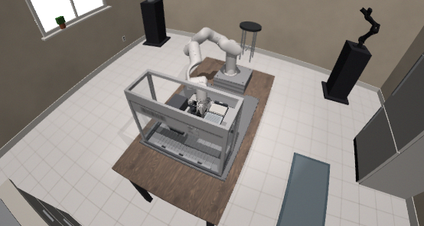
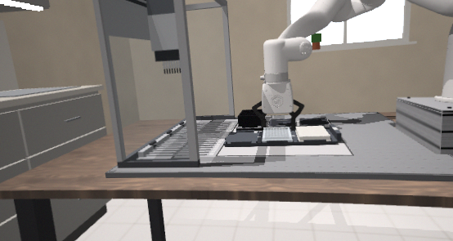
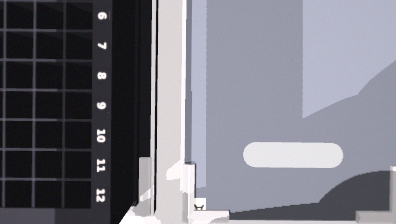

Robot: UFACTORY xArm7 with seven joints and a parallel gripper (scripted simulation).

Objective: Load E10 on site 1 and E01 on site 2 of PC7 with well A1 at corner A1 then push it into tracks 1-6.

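Now: the pale apron 3 cm to the left of my hand, 2 cm below it and 1 cm behind it. The rest, counted from my hand: A1 tag: 3 cm to the right, 3 cm ahead; dark plate carrier PC7: 9 cm to the left, 1 cm ahead; nest S2: 9 cm to the right, 2 cm behind, 1 cm below.
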